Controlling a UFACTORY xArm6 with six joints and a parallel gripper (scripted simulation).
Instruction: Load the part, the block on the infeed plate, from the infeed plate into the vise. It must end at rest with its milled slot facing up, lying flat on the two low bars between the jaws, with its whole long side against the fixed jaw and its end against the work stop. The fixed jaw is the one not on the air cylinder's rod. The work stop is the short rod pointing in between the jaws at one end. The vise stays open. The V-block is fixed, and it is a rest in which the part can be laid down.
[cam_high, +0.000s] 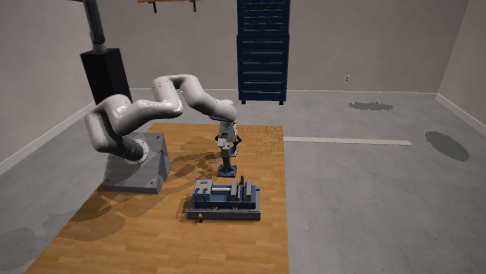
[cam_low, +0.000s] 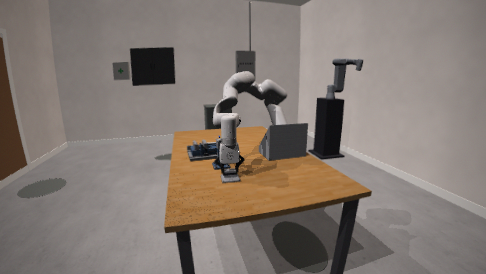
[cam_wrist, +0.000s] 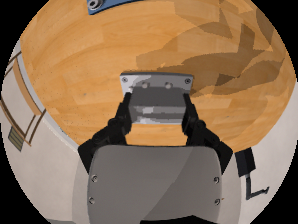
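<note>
Right now the part is 1 cm to the left of my hand and 1 cm below it. Also, from my hand: air cylinder 2 cm behind, 40 cm to the right, 4 cm above; then air cylinder rod 6 cm ahead, 39 cm to the right, 4 cm above.
</note>
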